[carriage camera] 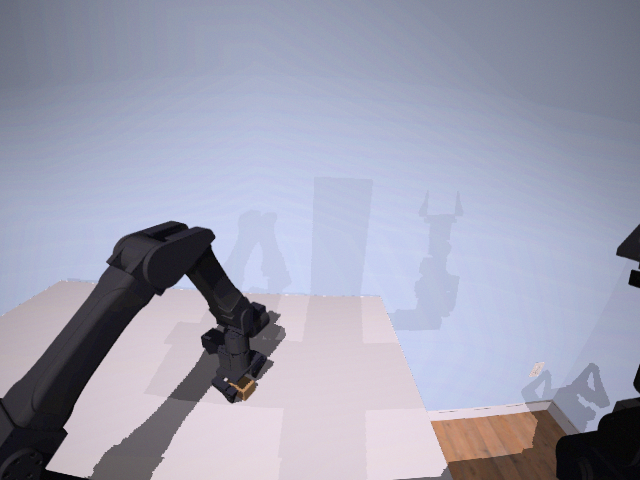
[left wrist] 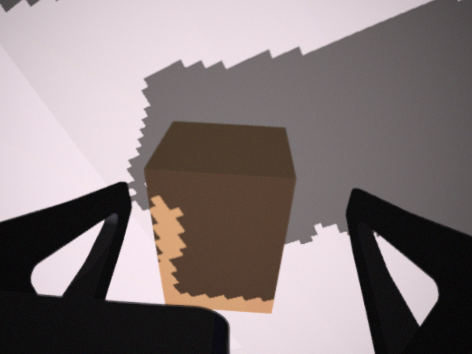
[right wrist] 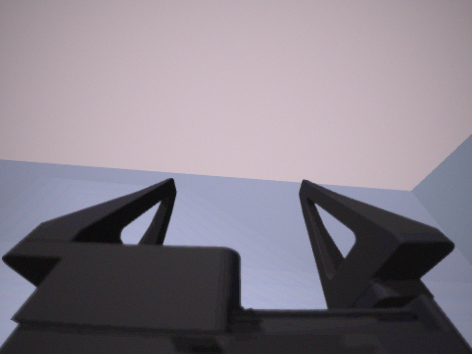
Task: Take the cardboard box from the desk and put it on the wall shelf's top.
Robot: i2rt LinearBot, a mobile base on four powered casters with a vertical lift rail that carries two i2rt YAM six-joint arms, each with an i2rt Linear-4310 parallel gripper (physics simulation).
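Places are measured from the left arm's base along level axes (x ahead, y left, z up), in centimetres.
Where they show: left gripper, fingertip midpoint: (carriage camera: 242, 389) (left wrist: 238, 197); right gripper, fingertip midpoint: (right wrist: 237, 185).
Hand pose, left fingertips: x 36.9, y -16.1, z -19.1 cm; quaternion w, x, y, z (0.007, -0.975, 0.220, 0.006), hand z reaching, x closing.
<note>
Things, the pixels of their top centre, and the offset from my left fingertips. Level surfaces: height alone.
- small brown cardboard box at its top centre: (left wrist: 218, 254) (carriage camera: 239, 381) dx -0.4, dy +0.3, dz +3.4 cm
- pale desk at its surface level: dz -0.1 cm
- outlet plate at its top centre: (carriage camera: 540, 362) dx +52.3, dy -155.1, dz -49.4 cm
- Wooden floor at its surface level: dz -95.1 cm
The small brown cardboard box (carriage camera: 245, 389) (left wrist: 222, 230) rests on the pale desk (carriage camera: 330, 439). My left gripper (carriage camera: 241, 379) (left wrist: 238, 197) points down at the box and is open, with a finger on either side of it. In the left wrist view the box shows between the two fingers, with a gap on each side; the gap on the right is wider. In the carriage view the gripper partly hides the box. My right gripper (right wrist: 237, 185) is open and empty, facing the upper wall and the ceiling. The wall shelf does not show in these views.
The blue wall (carriage camera: 491, 258) rises behind the desk and carries shadows of the arms. An outlet plate (carriage camera: 537, 368) is low on the wall at the right. Wooden floor (carriage camera: 480, 439) shows past the desk's right edge. Parts of the right arm (carriage camera: 604, 444) show at the far right.
</note>
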